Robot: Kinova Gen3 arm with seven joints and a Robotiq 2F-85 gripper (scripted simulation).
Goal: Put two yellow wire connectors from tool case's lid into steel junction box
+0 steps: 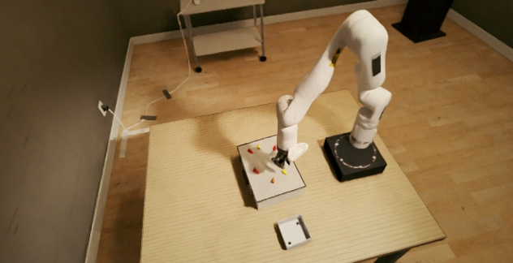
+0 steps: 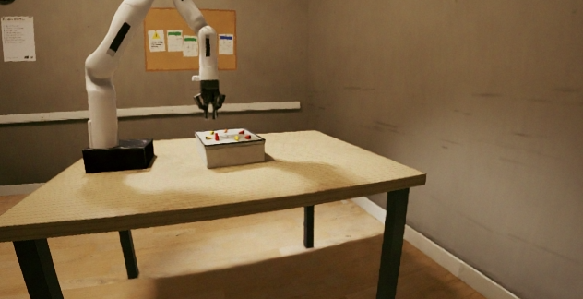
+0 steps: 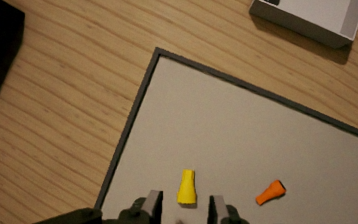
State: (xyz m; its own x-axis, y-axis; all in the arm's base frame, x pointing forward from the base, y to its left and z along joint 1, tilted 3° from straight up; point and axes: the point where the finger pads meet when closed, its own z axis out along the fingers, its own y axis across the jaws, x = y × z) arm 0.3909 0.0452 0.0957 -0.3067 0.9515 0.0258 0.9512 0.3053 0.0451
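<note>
Now: hand 7 cm above the orange connector, 6 cm short of it and 2 cm to the right of it. Also, from my hand: grey tool case 10 cm below, 6 cm to the right, 5 cm ahead.
</note>
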